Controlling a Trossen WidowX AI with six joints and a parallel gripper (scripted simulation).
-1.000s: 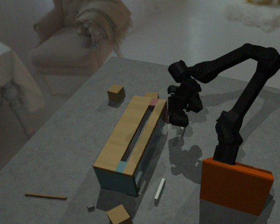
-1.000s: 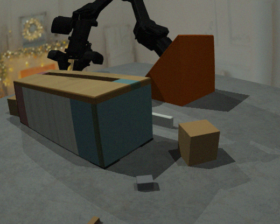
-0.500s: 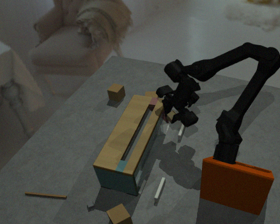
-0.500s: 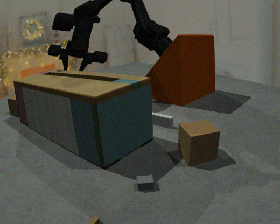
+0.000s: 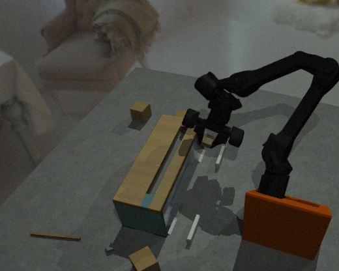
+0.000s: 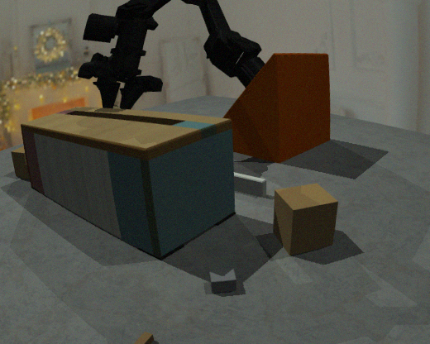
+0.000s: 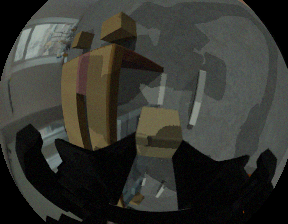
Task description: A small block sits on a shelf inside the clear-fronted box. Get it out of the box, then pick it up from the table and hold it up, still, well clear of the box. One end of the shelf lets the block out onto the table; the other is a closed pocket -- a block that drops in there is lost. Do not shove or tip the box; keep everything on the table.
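The tan block lies 1 cm to the right of my gripper tip and 1 cm above it. Also, from my gripper tip: box: 4 cm ahead, 12 cm to the left, 3 cm below; then thin wooden stick: 27 cm ahead, 48 cm to the left, 9 cm below; then grey piece: 9 cm ahead, 41 cm to the left, 9 cm below.
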